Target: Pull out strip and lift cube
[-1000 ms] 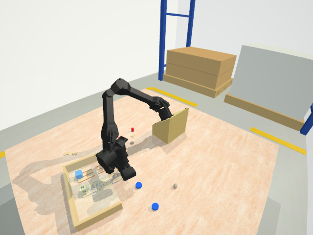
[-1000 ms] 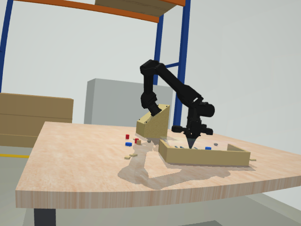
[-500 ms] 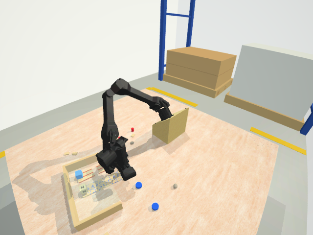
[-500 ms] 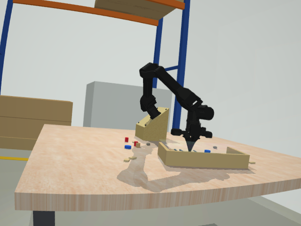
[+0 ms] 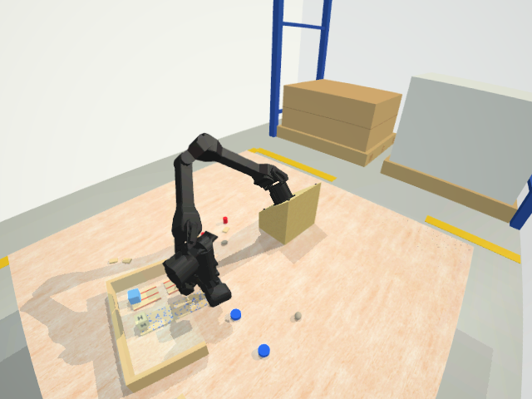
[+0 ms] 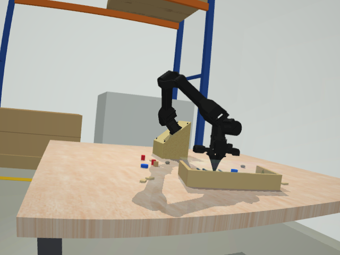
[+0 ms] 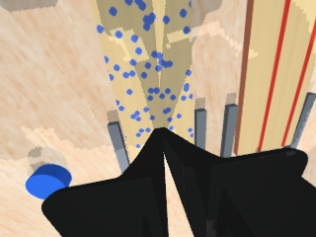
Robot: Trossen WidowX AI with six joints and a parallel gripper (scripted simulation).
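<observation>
My gripper tip is now 200 mm short of the labelled cube, 20 mm to the left of it and 20 mm below it.
</observation>
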